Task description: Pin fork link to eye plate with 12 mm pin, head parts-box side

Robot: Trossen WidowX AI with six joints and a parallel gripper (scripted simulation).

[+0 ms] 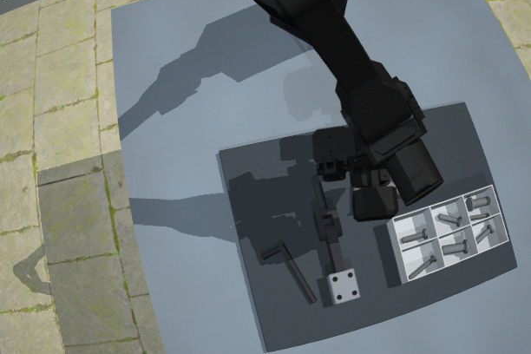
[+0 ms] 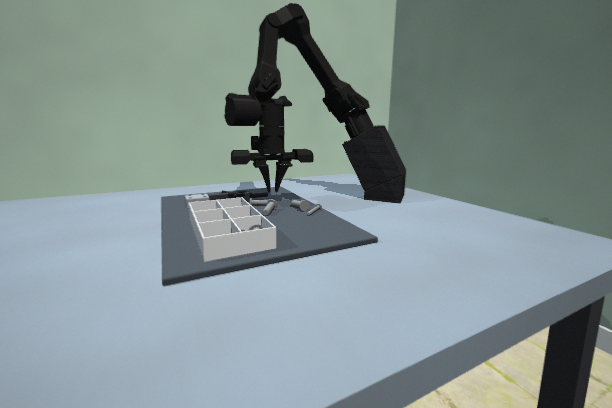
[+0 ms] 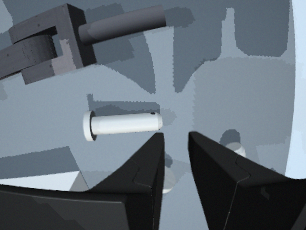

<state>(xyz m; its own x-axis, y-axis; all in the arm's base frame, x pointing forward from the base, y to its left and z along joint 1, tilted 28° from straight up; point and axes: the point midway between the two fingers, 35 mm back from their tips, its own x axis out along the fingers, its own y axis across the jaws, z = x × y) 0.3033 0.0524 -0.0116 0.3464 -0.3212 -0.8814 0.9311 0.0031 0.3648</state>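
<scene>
Right now the headed pin is 3 cm ahead of my hand and 6 cm below it. Round my hand: dark L-shaped bar: 11 cm ahead, 14 cm to the right, 6 cm below; then eye plate bar: 9 cm ahead, 6 cm to the right, 5 cm below; then base block: 17 cm ahead, 5 cm to the right, 5 cm below.
</scene>
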